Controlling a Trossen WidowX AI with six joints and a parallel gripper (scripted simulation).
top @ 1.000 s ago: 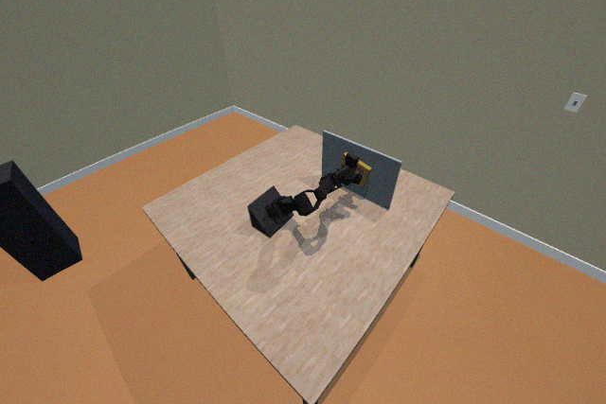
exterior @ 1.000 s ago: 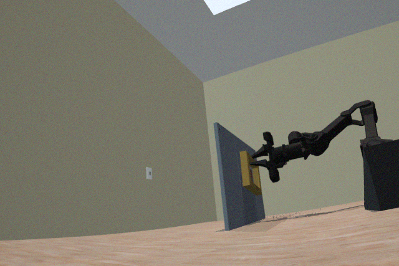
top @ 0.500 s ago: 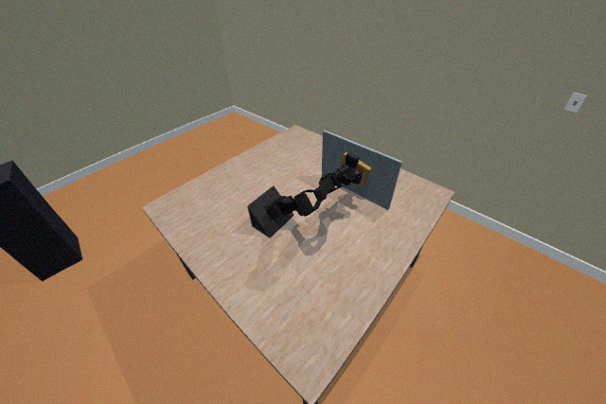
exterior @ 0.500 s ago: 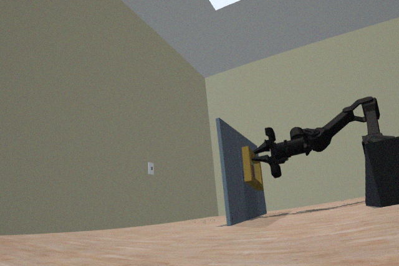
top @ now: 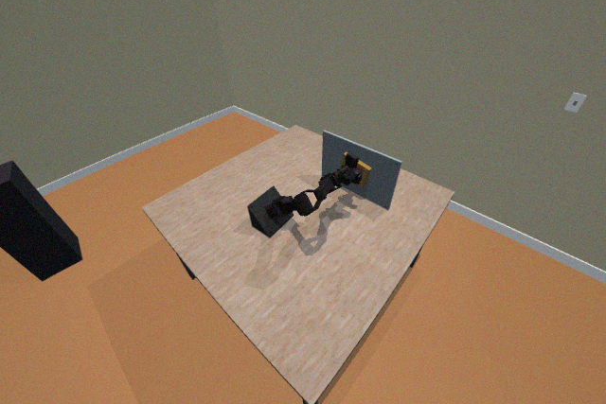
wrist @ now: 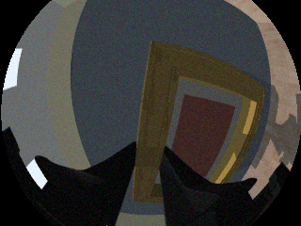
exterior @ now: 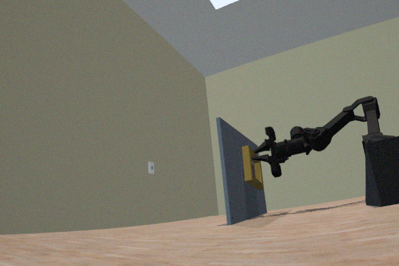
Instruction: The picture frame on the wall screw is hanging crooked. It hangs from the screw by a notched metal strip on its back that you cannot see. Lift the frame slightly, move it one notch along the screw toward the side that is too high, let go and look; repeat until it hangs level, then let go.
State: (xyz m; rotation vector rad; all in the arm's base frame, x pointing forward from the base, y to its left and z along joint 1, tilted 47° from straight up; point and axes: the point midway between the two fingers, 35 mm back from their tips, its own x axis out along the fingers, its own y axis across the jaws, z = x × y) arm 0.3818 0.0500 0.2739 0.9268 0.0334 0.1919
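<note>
Now: the gold picture frame 50 mm below my gripper tip and 10 mm to the left of it. The rest, counted from my gripper tip: wall panel (70 mm below, 20 mm to the left, 20 mm ahead).
</note>
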